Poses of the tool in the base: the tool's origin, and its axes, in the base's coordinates. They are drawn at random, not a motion.
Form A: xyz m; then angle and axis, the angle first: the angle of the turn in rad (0 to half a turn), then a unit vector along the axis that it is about.
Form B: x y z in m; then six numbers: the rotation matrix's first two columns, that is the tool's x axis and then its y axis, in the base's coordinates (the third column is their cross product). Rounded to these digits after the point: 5 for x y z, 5 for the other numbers.
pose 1, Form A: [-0.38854 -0.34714 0.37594 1.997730 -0.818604 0.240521 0.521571]
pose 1, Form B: [-0.38854 -0.34714 0.37594 0.53351 0.19633 -0.82269 -0.75318 -0.33228 -0.56773]
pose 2, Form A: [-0.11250 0.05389 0.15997 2.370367 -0.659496 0.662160 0.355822]
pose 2, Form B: [-0.11250 0.05389 0.15997 0.02975 -0.50181 -0.86447 -0.99784 0.03580 -0.05512]
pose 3, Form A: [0.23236 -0.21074 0.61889 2.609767 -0.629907 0.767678 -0.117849]
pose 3, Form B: [0.23236 -0.21074 0.61889 -0.12312 -0.96010 -0.25108 -0.84058 0.23538 -0.48788]
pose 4, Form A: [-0.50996 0.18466 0.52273 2.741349 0.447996 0.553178 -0.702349]
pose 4, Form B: [-0.50996 0.18466 0.52273 -0.53543 0.20239 -0.81997 0.74972 -0.33314 -0.57178]
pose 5, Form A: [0.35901 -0.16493 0.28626 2.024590 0.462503 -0.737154 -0.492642]
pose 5, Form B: [0.35901 -0.16493 0.28626 -0.13070 -0.93318 0.33481 -0.04761 0.34323 0.93804]
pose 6, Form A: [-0.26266 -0.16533 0.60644 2.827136 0.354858 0.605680 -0.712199]
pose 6, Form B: [-0.26266 -0.16533 0.60644 -0.70529 0.19904 -0.68040 0.63960 -0.23526 -0.73182]
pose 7, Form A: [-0.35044 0.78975 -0.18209 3.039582 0.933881 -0.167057 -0.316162]
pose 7, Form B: [-0.35044 0.78975 -0.18209 0.74493 -0.34341 -0.57197 -0.27902 -0.93913 0.20046]
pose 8, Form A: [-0.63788 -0.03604 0.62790 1.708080 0.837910 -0.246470 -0.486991]
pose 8, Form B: [-0.63788 -0.03604 0.62790 0.66132 -0.71719 -0.21975 0.24763 -0.06779 0.96648]
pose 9, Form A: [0.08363 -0.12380 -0.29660 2.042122 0.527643 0.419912 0.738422]
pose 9, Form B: [0.08363 -0.12380 -0.29660 -0.04925 0.98008 0.19241 -0.33574 -0.19768 0.92098]
